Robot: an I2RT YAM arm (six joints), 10 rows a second.
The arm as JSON. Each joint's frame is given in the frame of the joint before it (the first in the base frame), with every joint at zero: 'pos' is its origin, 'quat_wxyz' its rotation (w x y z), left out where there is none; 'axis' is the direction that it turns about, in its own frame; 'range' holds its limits. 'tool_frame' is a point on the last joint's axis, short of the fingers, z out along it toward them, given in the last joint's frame.
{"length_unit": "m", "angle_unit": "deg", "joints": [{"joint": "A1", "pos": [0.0, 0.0, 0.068], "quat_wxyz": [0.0, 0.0, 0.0, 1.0], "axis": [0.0, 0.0, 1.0], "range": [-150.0, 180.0]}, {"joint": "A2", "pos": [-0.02, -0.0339, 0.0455], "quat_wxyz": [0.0, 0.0, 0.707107, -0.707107], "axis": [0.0, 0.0, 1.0], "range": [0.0, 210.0]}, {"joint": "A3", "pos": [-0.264, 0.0, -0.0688], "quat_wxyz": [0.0, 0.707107, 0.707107, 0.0], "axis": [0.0, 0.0, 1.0], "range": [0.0, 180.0]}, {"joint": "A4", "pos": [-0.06, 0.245, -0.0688], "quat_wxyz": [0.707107, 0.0, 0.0, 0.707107], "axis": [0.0, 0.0, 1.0], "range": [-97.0, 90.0]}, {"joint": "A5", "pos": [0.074, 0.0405, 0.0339], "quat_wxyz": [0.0, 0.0, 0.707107, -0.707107], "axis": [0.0, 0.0, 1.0], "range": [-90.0, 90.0]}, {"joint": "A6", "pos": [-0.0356, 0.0, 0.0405], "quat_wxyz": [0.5, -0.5, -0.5, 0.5], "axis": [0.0, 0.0, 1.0], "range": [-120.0, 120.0]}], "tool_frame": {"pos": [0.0, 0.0, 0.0], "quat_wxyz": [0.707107, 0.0, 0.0, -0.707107]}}
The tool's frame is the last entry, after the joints.
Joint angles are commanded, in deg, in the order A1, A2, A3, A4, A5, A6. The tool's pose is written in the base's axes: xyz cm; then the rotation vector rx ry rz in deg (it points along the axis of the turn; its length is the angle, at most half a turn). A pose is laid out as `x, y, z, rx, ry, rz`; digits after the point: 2 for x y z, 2 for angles.
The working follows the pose.
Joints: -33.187, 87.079, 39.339, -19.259, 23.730, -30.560
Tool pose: 20.75, -15.29, 13.81, 10.92, 166.18, -47.56
Where each joint sits with the arm in this pose, in the base's axes (m; each line is computed from the numbers above, not from the rounded line before):
A1: 0.0000 0.0000 0.0680
A2: 0.0353 0.0174 0.1135
A3: -0.0136 -0.0328 0.3772
A4: 0.1991 -0.0897 0.2362
A5: 0.2359 -0.1543 0.1839
A6: 0.2075 -0.1529 0.1381
the tool: 0.2075 -0.1529 0.1381

